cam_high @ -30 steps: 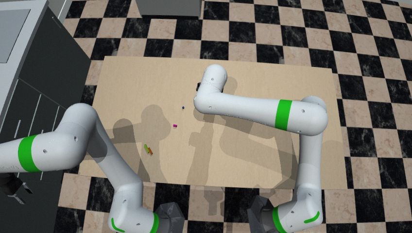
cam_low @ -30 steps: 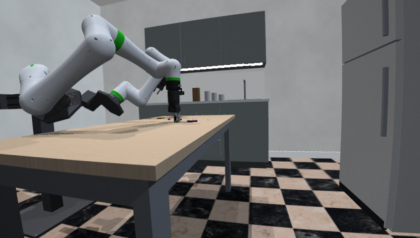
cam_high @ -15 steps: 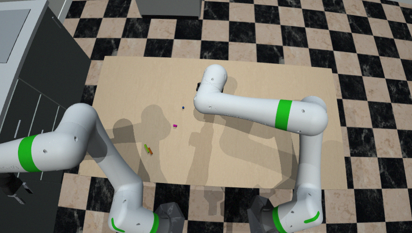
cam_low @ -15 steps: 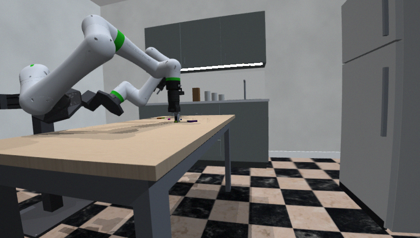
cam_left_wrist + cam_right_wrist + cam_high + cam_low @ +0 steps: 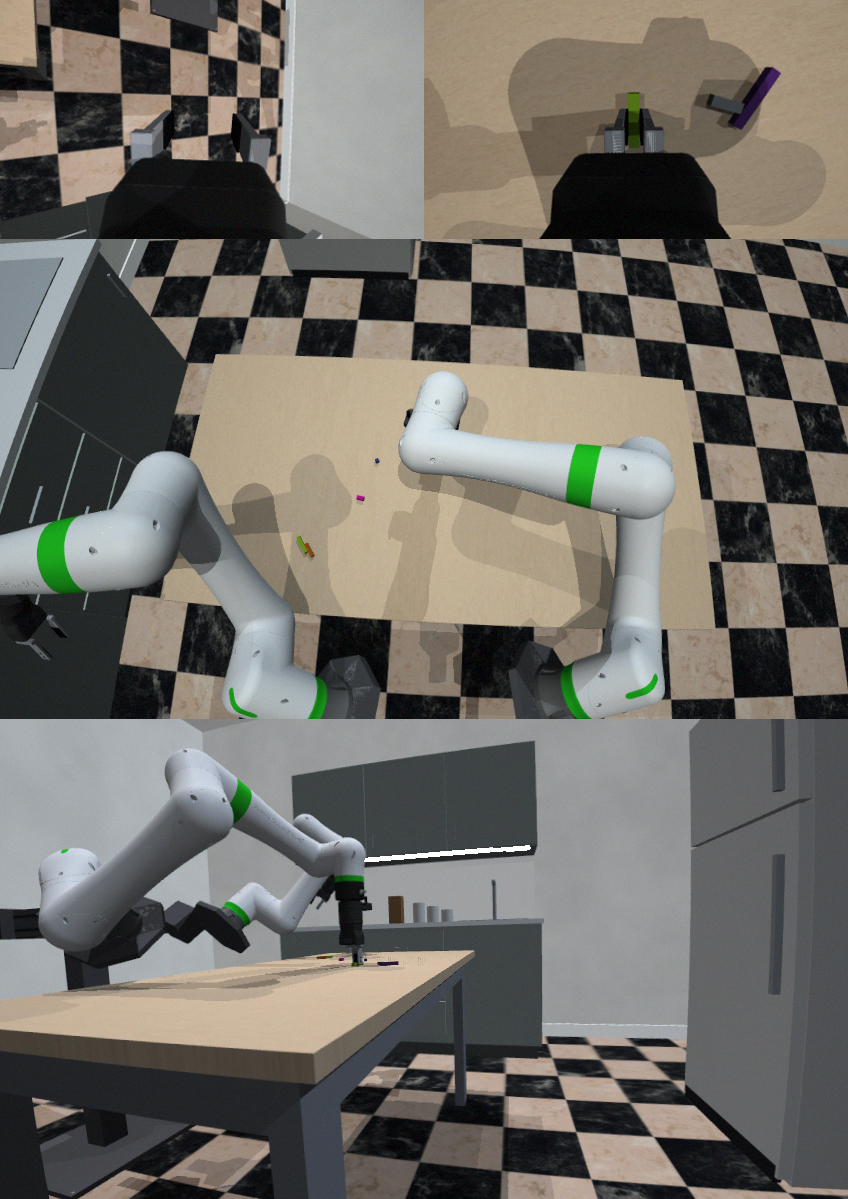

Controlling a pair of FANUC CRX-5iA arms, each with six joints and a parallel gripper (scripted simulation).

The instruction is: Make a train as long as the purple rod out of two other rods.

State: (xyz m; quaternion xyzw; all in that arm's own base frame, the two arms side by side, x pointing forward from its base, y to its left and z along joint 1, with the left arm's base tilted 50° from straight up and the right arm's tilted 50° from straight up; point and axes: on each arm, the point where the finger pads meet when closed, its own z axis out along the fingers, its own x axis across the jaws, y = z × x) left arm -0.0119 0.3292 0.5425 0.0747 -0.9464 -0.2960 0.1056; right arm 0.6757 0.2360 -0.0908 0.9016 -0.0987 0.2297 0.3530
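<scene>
Now: the blue rod 20 mm behind my right hand, 150 mm to the left of it and 20 mm below it. Round my right hand: magenta rod 130 mm behind, 200 mm to the left, 20 mm below; purple rod 110 mm ahead, 20 mm to the right, 20 mm below; grey rod 80 mm ahead, 10 mm to the right, 20 mm below.
</scene>
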